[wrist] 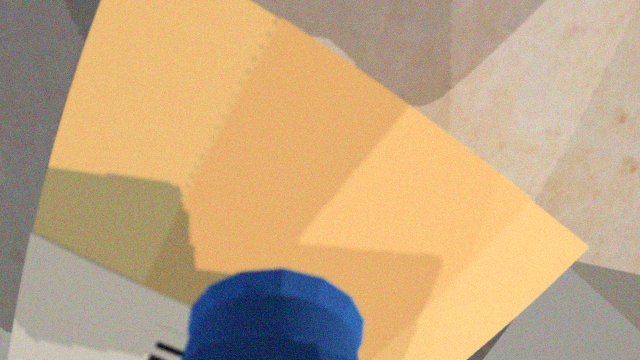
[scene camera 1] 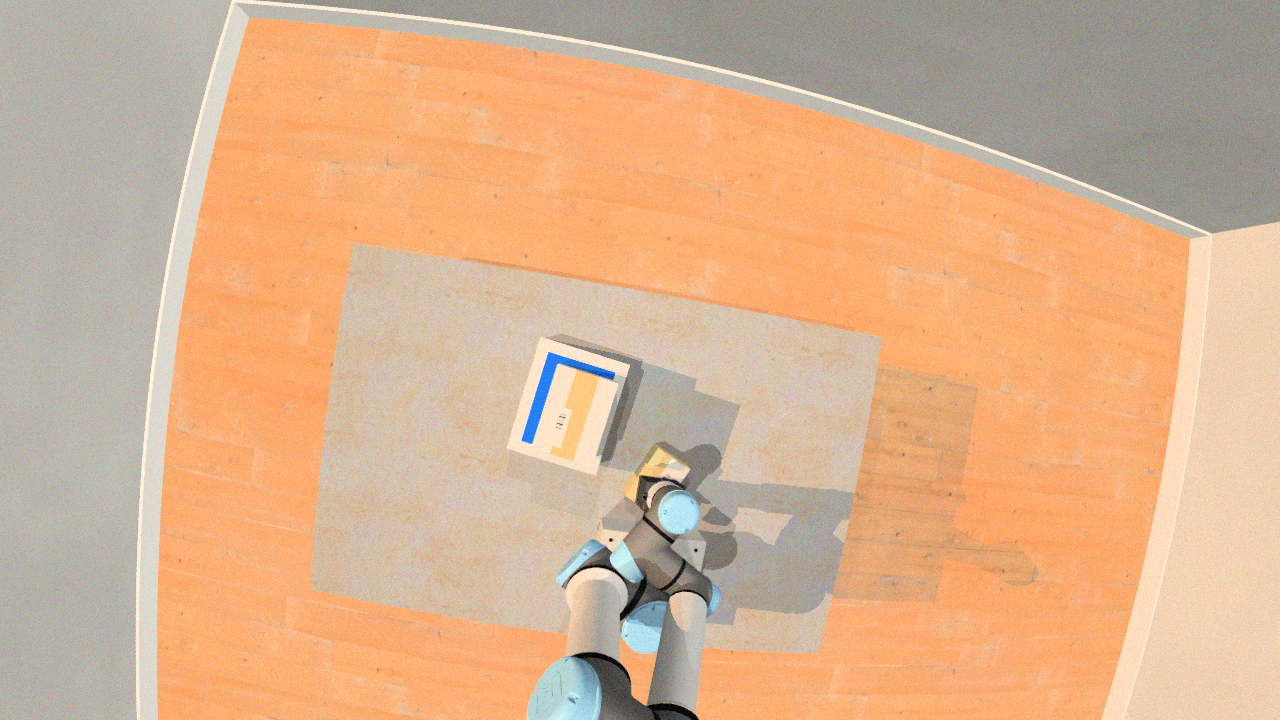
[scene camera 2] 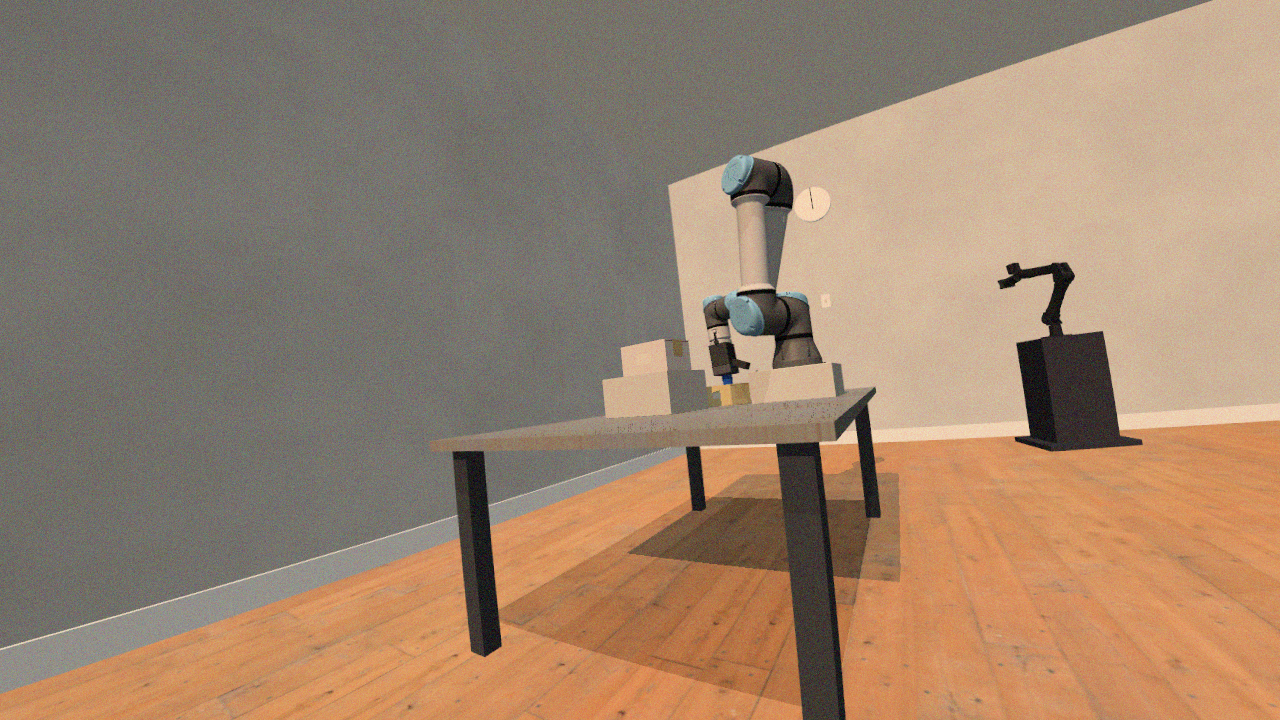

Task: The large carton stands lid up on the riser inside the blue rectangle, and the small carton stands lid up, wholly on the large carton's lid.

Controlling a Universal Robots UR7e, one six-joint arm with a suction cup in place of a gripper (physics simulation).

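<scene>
The large carton [scene camera 1: 582,403] [scene camera 2: 653,356] stands lid up on the white riser [scene camera 1: 582,355] [scene camera 2: 640,393], inside the blue rectangle [scene camera 1: 535,407]. The small tan carton [scene camera 1: 663,463] [scene camera 2: 736,393] [wrist: 291,156] stands on the table just right of the riser, lid up, with its white barcode label at the lower left of the wrist view. My blue suction cup [scene camera 2: 726,379] [wrist: 273,313] is pressed down on the small carton's lid. In the overhead view the wrist hides the cup.
The grey table [scene camera 1: 429,502] [scene camera 2: 645,432] carries the riser and the arm's pale base block [scene camera 2: 796,382]. A black arm on a black pedestal [scene camera 2: 1065,385] stands far off by the wall.
</scene>
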